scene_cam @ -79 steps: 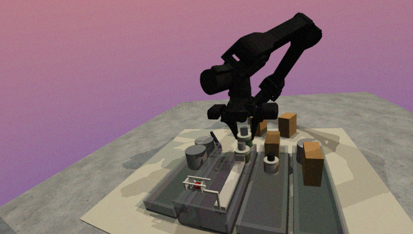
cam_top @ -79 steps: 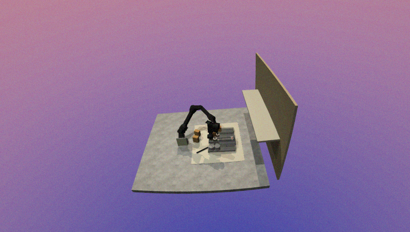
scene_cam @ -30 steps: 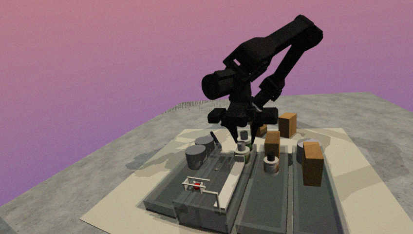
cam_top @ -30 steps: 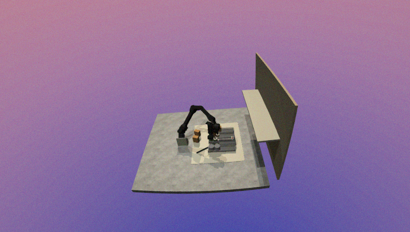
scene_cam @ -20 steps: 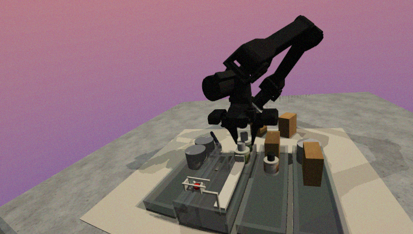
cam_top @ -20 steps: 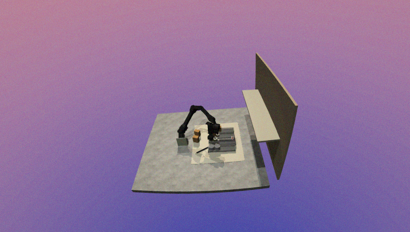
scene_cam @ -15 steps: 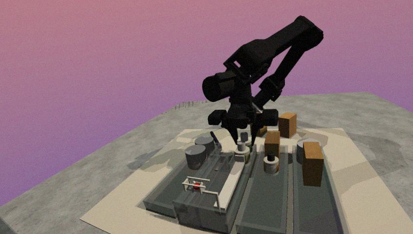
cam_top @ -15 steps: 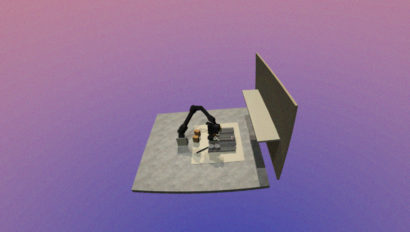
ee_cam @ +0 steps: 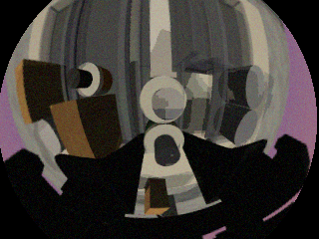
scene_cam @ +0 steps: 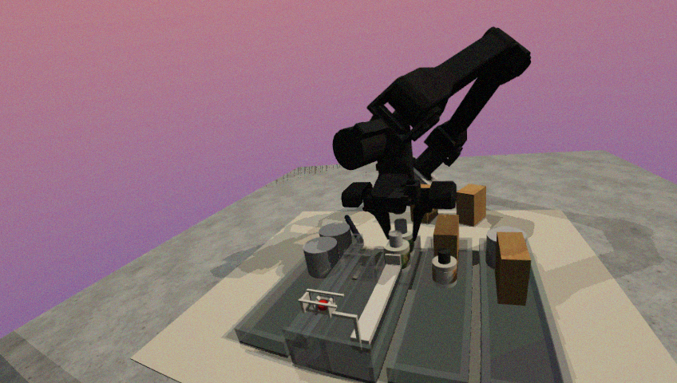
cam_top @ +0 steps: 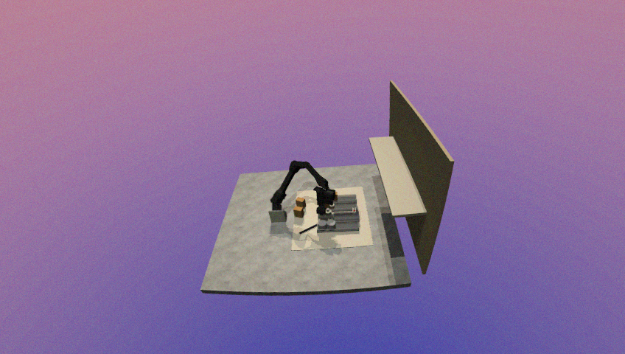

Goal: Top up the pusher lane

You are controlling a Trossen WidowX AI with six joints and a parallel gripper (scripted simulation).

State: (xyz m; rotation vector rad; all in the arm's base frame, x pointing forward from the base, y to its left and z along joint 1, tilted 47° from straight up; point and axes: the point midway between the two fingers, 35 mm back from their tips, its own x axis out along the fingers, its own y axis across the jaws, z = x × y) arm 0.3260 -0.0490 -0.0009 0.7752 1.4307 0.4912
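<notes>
The grey rack is 140 mm ahead of my gripper tip, 40 mm to the right of it and 20 mm below it. Also, from my gripper tip: pusher bar: 150 mm ahead, 50 mm to the right, 10 mm above; then black stick: 120 mm to the right, 110 mm behind, 30 mm below; then shelf: 500 mm ahead, 330 mm above, 50 mm to the right.
</notes>
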